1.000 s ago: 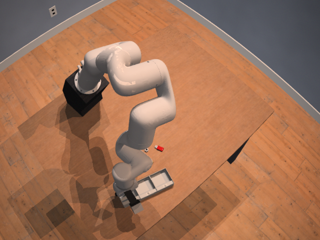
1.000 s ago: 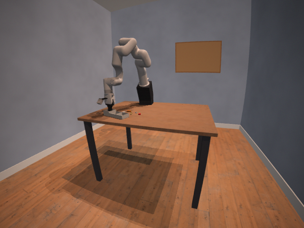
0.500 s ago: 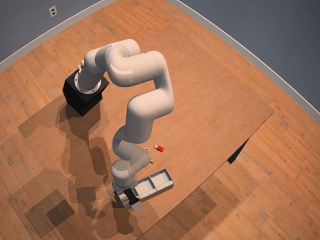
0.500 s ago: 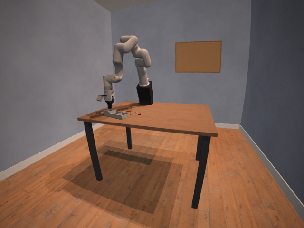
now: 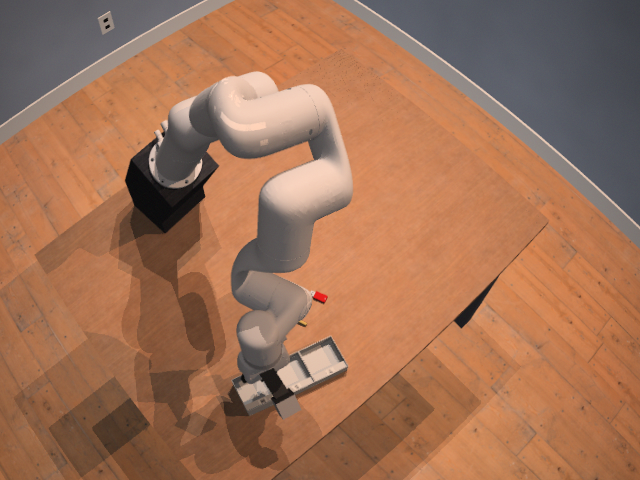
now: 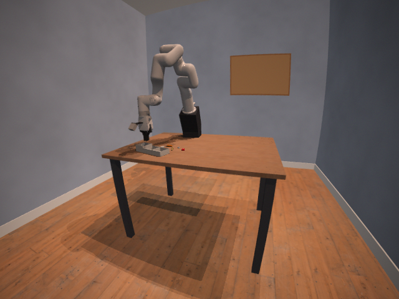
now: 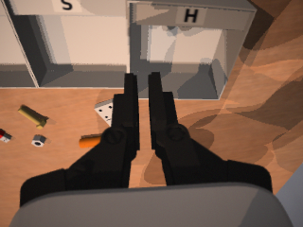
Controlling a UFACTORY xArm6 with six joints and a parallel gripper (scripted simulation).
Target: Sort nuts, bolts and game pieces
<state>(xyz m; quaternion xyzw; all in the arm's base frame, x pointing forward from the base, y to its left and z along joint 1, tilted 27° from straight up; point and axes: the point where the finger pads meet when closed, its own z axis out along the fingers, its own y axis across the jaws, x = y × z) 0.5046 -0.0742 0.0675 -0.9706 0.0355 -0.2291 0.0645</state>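
Right now my hand is 10 mm short of the grey bin tray, 50 mm to the right of it and 70 mm above it. Also, from my hand: orange cylinder: 150 mm behind, 80 mm to the left, 90 mm below; white domino: 100 mm behind, 50 mm to the left, 90 mm below; brass bolt: 100 mm behind, 140 mm to the left, 90 mm below.
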